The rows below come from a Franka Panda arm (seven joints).
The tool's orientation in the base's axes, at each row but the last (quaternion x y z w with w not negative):
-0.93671, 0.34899, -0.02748, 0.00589
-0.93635, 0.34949, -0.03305, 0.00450
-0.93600, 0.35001, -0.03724, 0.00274
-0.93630, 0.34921, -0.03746, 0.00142
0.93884, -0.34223, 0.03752, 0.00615
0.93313, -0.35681, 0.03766, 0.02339
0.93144, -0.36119, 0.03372, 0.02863
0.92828, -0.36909, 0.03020, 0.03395
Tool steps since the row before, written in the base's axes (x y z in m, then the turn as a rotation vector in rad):
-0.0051, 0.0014, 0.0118, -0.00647, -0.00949, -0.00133
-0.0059, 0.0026, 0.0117, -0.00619, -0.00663, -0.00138
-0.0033, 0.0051, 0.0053, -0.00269, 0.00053, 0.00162
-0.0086, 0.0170, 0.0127, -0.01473, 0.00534, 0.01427
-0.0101, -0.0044, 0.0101, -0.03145, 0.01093, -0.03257
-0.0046, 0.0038, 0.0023, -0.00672, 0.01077, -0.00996
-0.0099, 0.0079, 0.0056, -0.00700, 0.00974, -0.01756
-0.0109, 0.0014, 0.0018, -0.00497, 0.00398, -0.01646
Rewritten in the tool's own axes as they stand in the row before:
-0.0042, 0.0019, -0.0121, 0.00126, 0.01145, 0.00105
-0.0055, 0.0015, -0.0121, -0.00040, 0.00910, 0.00107
-0.0055, -0.0019, -0.0056, -0.00226, 0.00131, -0.00182
-0.0167, -0.0076, -0.0137, -0.01360, 0.00518, -0.01540
-0.0041, 0.0097, -0.0106, -0.03344, 0.01232, 0.02999
-0.0057, 0.0003, -0.0028, -0.01301, -0.00370, 0.00880
-0.0121, 0.0010, -0.0066, -0.01316, -0.00297, 0.01644
-0.0087, 0.0065, -0.0022, -0.00766, -0.00014, 0.01590

